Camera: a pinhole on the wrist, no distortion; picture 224 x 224 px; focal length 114.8 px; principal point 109.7 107.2 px. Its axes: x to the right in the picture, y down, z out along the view. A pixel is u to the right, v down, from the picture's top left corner.
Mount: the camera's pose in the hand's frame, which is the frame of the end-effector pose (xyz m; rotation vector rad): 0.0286 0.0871 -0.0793 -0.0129 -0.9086 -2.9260
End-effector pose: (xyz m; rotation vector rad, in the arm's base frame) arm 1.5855 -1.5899 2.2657 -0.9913 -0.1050 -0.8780
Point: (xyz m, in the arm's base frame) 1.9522 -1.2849 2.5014
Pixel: 80.6 167.1
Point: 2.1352 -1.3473 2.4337
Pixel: 55.1 132.6
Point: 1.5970 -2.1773 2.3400
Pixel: behind the camera
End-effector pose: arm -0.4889 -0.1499 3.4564 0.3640 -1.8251 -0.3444
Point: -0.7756 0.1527 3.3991
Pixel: 143.9 122.5
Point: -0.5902 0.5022 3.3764
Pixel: 187.2 35.8
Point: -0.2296 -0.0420 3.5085
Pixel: behind the camera
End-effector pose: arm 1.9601 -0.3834 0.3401 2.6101 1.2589 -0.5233
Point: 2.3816 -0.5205 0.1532
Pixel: 41.0 60.8
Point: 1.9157 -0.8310 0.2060
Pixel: 205.2 122.9
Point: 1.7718 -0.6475 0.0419
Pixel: 183.3 210.7
